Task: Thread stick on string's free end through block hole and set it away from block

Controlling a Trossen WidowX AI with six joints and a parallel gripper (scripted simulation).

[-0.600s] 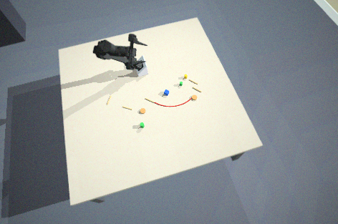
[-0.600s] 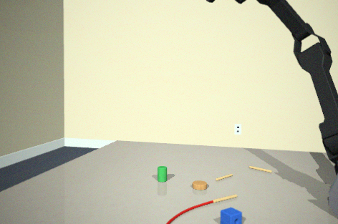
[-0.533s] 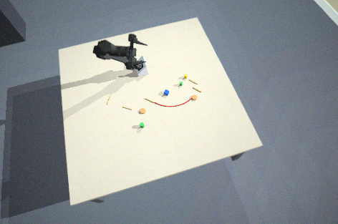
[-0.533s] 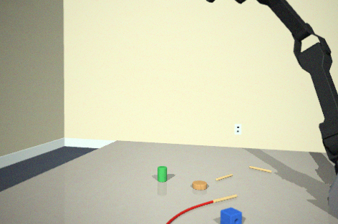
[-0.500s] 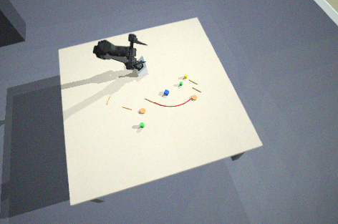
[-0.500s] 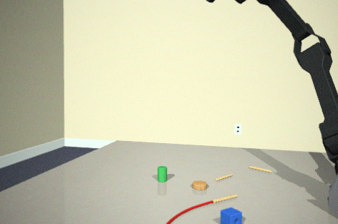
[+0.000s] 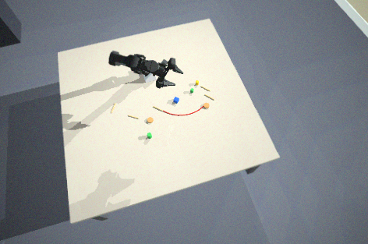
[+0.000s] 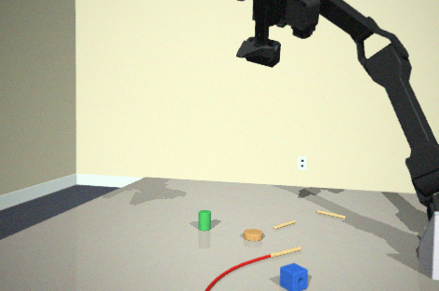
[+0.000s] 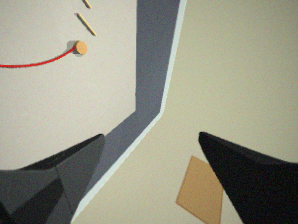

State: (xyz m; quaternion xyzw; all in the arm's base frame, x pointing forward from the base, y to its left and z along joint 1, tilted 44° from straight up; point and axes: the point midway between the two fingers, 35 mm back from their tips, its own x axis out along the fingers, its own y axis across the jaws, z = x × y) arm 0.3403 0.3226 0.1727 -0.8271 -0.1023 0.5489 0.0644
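Right now the blue block is 38 cm below my gripper tip and 9 cm behind it. The rest, counted from my gripper tip: thin wooden stick (39 cm below, 13 cm to the right, 6 cm behind); then green cylinder (38 cm below, 13 cm to the left, 13 cm behind); then round wooden button (39 cm below, 19 cm to the left, 1 cm ahead).
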